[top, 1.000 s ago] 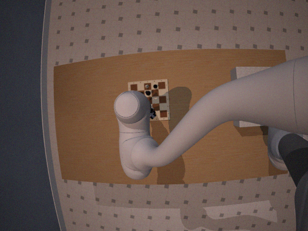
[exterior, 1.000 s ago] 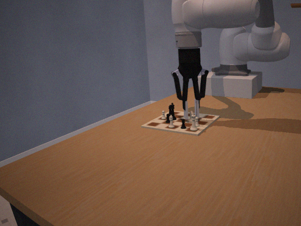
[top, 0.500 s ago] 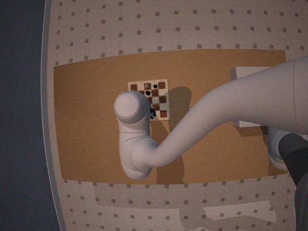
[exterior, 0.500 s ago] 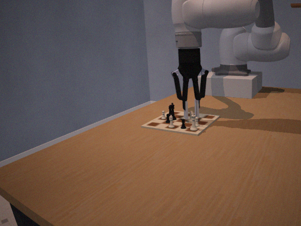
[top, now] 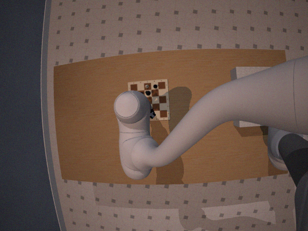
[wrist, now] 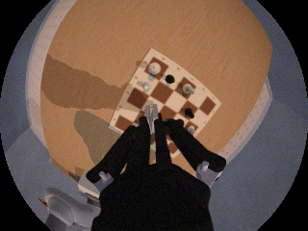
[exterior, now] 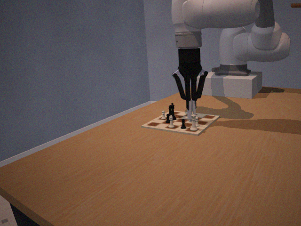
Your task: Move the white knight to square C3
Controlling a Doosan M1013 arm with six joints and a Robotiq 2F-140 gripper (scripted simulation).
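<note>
Now: hand 80 mm to the left of the tall black piece and 10 mm above it. From my hand the other things lie so: white piece 80 mm ahead, 50 mm to the right, 20 mm below; chessboard 50 mm below, 40 mm to the right.
</note>
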